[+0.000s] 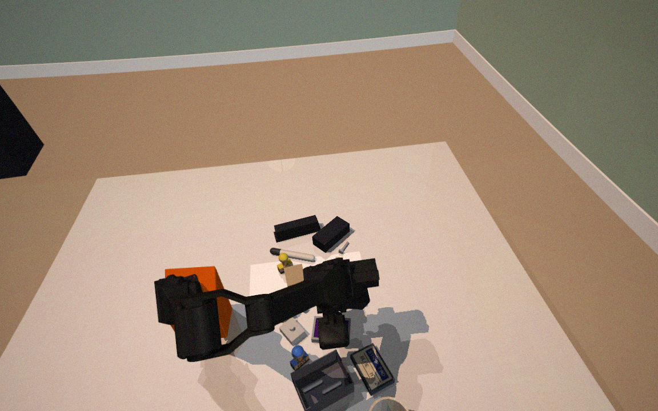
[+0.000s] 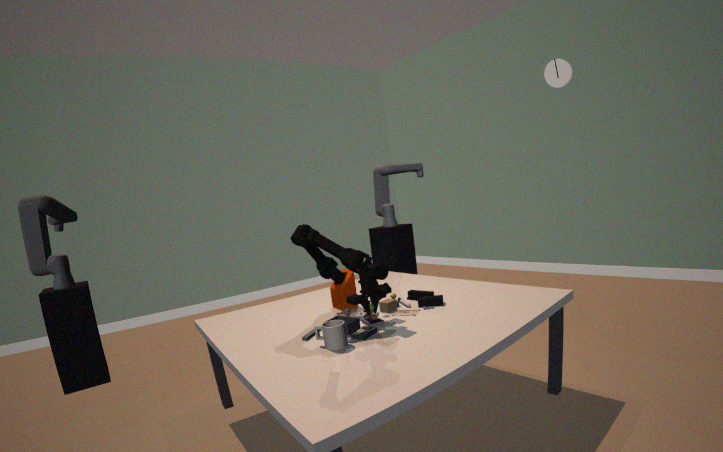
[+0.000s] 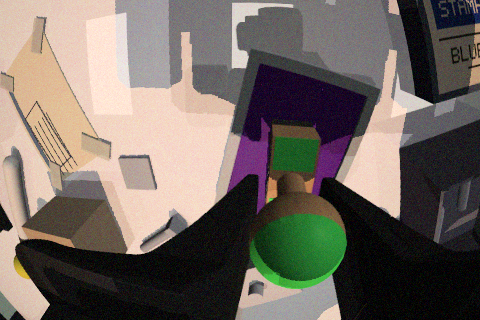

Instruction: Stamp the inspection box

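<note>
Right now the green-knobbed PASS stamp is right at my gripper tip. From my gripper tip the other things lie so: purple ink pad: 30 mm below; red-knobbed stamp: 110 mm behind, 70 mm to the left, 20 mm below; blue-knobbed stamp: 90 mm behind, 60 mm to the right, 20 mm below.
</note>
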